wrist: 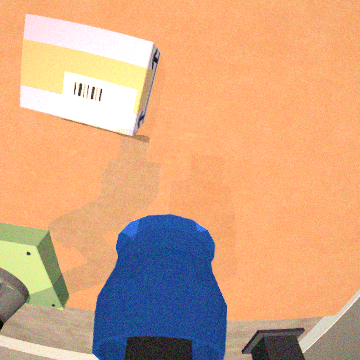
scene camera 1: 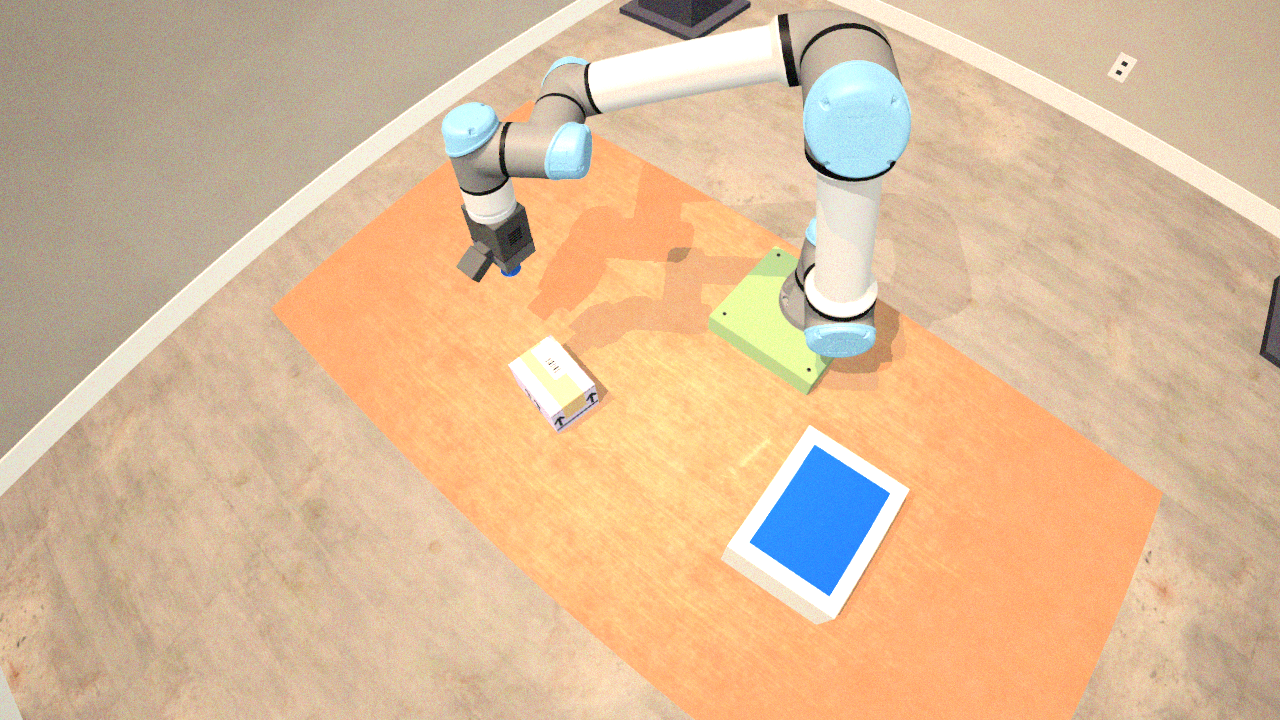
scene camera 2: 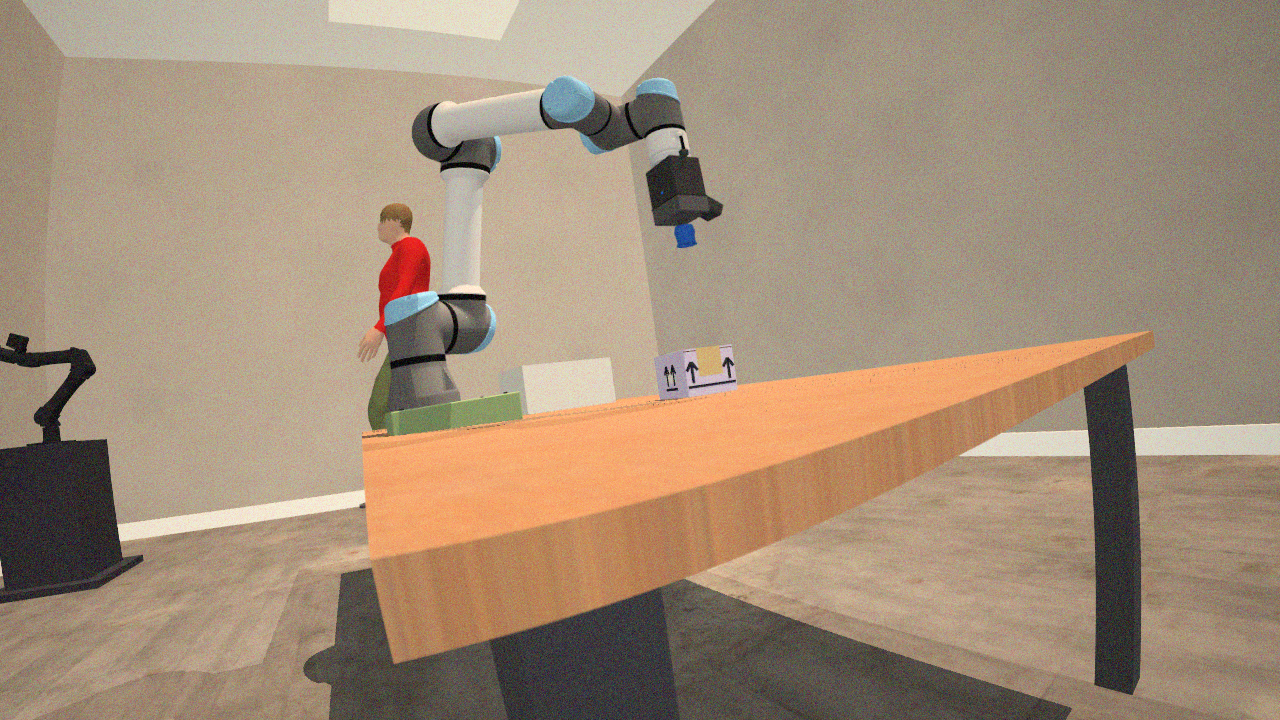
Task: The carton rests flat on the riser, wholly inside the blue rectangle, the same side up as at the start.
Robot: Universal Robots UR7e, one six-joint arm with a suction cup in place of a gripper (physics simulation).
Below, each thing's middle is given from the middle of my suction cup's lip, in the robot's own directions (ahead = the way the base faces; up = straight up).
Now: suction cup 23 cm above the carton (scene camera 1: pixel 561 391), 11 cm to the right of it and 5 cm short of it. The rest, counted from my suction cup: riser (scene camera 1: pixel 807 541) (64 cm to the left, 21 cm below, 3 cm behind).
